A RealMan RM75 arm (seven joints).
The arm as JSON. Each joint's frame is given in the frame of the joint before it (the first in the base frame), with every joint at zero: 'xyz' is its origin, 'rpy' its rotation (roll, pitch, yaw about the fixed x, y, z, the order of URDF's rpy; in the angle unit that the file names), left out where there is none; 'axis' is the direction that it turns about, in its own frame. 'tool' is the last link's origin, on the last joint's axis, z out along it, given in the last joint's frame.
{
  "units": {
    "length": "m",
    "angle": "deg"
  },
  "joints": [
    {
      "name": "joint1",
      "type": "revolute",
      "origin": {
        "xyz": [
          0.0,
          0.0,
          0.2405
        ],
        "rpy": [
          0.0,
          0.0,
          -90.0
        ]
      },
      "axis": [
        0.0,
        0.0,
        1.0
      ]
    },
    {
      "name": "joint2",
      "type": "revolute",
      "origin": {
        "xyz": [
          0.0,
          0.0,
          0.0
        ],
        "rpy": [
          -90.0,
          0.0,
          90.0
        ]
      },
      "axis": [
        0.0,
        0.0,
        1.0
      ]
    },
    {
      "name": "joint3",
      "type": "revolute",
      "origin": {
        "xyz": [
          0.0,
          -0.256,
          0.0
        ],
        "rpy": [
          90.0,
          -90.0,
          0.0
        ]
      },
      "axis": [
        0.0,
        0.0,
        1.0
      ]
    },
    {
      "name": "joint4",
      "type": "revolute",
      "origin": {
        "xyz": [
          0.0,
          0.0,
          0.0
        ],
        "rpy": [
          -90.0,
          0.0,
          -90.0
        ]
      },
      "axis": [
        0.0,
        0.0,
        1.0
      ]
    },
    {
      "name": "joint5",
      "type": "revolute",
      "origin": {
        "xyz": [
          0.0,
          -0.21,
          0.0
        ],
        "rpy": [
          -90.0,
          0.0,
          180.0
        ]
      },
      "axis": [
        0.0,
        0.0,
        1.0
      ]
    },
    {
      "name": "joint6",
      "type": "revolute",
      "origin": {
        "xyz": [
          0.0,
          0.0,
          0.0
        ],
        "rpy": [
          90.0,
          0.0,
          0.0
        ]
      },
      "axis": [
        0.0,
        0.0,
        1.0
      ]
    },
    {
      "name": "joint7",
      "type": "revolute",
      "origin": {
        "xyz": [
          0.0,
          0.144,
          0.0
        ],
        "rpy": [
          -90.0,
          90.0,
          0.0
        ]
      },
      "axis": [
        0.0,
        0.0,
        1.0
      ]
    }
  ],
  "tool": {
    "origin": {
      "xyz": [
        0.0,
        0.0,
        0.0
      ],
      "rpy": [
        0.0,
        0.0,
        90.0
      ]
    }
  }
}
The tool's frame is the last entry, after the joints.
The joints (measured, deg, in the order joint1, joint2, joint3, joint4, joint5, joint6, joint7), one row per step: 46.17 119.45 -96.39 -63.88 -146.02 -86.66 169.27; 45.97 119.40 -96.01 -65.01 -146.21 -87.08 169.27; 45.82 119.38 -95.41 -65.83 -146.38 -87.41 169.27; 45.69 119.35 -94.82 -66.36 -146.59 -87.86 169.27; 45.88 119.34 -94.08 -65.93 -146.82 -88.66 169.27; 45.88 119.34 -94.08 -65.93 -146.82 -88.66 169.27; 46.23 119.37 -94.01 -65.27 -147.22 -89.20 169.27; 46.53 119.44 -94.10 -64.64 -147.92 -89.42 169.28; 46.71 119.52 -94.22 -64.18 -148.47 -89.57 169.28; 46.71 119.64 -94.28 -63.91 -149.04 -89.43 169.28; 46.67 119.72 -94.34 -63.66 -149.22 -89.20 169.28; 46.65 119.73 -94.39 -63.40 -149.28 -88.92 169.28; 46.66 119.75 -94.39 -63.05 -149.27 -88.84 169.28; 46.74 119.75 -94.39 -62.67 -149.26 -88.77 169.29
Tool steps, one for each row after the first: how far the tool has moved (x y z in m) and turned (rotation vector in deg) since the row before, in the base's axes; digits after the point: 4 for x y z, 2 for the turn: -0.0027 0.0006 0.0026 0.35 0.31 0.44; -0.0020 0.0010 0.0026 0.44 0.39 0.15; -0.0006 0.0006 0.0025 0.30 0.16 -0.12; 0.0017 0.0002 0.0020 -0.13 -0.32 -0.88; 0.0000 0.0000 0.0000 0.00 0.00 0.00; 0.0017 -0.0002 0.0001 -0.38 -0.82 -0.42; 0.0020 0.0002 -0.0002 -0.14 -0.98 -0.14; 0.0016 -0.0001 -0.0004 -0.14 -0.76 -0.09; 0.0015 0.0002 -0.0005 0.13 -0.49 0.03; 0.0011 0.0000 -0.0008 0.07 -0.13 -0.05; 0.0010 0.0003 -0.0005 0.11 -0.05 -0.05; 0.0012 -0.0002 -0.0005 -0.06 -0.08 -0.25; 0.0010 0.0000 -0.0004 -0.06 -0.11 -0.22
